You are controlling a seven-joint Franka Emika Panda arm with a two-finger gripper.
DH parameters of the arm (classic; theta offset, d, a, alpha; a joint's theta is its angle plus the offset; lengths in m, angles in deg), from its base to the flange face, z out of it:
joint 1: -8.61 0.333 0 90
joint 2: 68.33 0 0 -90
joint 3: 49.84 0.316 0.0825 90
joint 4: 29.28 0 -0.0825 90
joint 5: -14.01 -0.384 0 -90
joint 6: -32.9 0 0.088 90
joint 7: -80.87 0.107 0 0
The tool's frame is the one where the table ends.
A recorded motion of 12 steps. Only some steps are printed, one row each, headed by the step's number.
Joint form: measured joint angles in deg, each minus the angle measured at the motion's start. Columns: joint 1, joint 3, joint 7, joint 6, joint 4, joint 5, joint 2.
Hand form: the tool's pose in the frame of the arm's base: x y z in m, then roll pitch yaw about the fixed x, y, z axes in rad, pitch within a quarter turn. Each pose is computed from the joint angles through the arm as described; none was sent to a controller.
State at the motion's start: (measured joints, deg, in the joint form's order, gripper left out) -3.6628 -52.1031 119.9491 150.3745 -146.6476 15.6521 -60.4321
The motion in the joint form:
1: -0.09 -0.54 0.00 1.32 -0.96 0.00 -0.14
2: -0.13 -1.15 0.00 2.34 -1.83 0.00 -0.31
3: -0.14 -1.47 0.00 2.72 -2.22 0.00 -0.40
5: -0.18 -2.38 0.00 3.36 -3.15 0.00 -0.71
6: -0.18 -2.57 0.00 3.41 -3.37 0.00 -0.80
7: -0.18 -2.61 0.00 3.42 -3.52 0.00 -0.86
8: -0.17 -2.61 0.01 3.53 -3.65 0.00 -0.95
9: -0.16 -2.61 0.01 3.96 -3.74 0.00 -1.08
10: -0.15 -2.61 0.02 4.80 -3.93 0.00 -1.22
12: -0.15 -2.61 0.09 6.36 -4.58 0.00 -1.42
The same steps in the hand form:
1: 0.5109 -0.1410 0.5062 -3.0666 -0.1239 -0.9394
2: 0.5091 -0.1468 0.4989 -3.0658 -0.1227 -0.9503
3: 0.5081 -0.1497 0.4954 -3.0663 -0.1209 -0.9558
5: 0.5048 -0.1579 0.4857 -3.0716 -0.1115 -0.9713
6: 0.5039 -0.1595 0.4831 -3.0743 -0.1077 -0.9742
7: 0.5035 -0.1597 0.4813 -3.0764 -0.1050 -0.9747
8: 0.5036 -0.1596 0.4795 -3.0777 -0.1035 -0.9745
9: 0.5044 -0.1597 0.4783 -3.0755 -0.1065 -0.9744
10: 0.5055 -0.1599 0.4769 -3.0699 -0.1135 -0.9747
12: 0.5065 -0.1600 0.4724 -3.0619 -0.1230 -0.9763

